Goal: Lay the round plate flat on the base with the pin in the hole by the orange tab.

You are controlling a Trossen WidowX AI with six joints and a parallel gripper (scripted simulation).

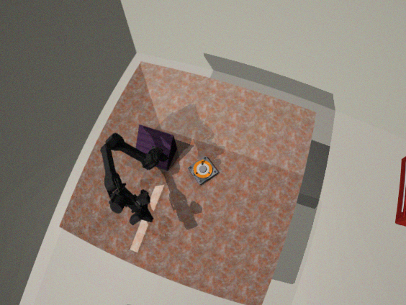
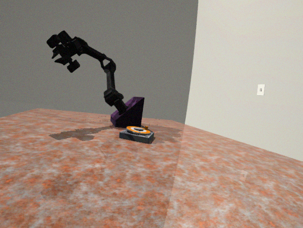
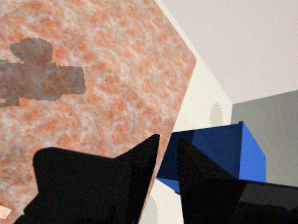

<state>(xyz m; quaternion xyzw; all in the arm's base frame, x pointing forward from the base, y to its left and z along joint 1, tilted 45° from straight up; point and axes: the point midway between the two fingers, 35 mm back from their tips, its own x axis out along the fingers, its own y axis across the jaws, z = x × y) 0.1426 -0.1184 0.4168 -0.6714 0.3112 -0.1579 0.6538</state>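
The grey square base is 390 mm to the left of my gripper tip, 270 mm below it and 110 mm ahead of it.
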